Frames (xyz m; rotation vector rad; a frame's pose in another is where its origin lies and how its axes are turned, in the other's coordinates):
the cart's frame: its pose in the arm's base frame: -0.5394 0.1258 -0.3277 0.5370 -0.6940 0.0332
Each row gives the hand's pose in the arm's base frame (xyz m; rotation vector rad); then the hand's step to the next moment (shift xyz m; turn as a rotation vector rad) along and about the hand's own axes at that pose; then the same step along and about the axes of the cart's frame.
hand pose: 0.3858 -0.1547 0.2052 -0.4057 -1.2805 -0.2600
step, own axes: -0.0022 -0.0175 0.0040 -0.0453 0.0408 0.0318
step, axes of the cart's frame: -0.0058 -0.0093 0.0144 -0.0513 0.0276 -0.0366
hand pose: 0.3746 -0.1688 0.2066 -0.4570 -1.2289 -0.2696
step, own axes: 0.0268 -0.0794 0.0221 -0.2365 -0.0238 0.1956
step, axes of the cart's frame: 0.0023 -0.0198 0.0843 -0.3064 0.0266 0.0133
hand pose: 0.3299 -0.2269 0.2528 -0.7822 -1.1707 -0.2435
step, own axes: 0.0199 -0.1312 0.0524 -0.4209 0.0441 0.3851
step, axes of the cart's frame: -0.0212 0.0109 0.1407 -0.5605 0.1039 -0.0499
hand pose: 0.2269 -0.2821 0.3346 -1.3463 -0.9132 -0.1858
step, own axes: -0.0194 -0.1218 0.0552 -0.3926 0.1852 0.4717
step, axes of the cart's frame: -0.0406 0.0658 0.1108 -0.5861 0.1565 -0.2073
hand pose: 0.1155 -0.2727 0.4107 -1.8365 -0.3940 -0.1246
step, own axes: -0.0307 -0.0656 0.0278 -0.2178 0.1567 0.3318
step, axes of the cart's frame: -0.0205 0.0620 0.0419 -0.3686 0.0983 -0.1912
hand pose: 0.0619 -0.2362 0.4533 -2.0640 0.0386 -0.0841
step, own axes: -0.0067 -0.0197 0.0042 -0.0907 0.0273 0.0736
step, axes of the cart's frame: 0.0023 0.0199 0.0071 -0.1125 0.0380 -0.0170
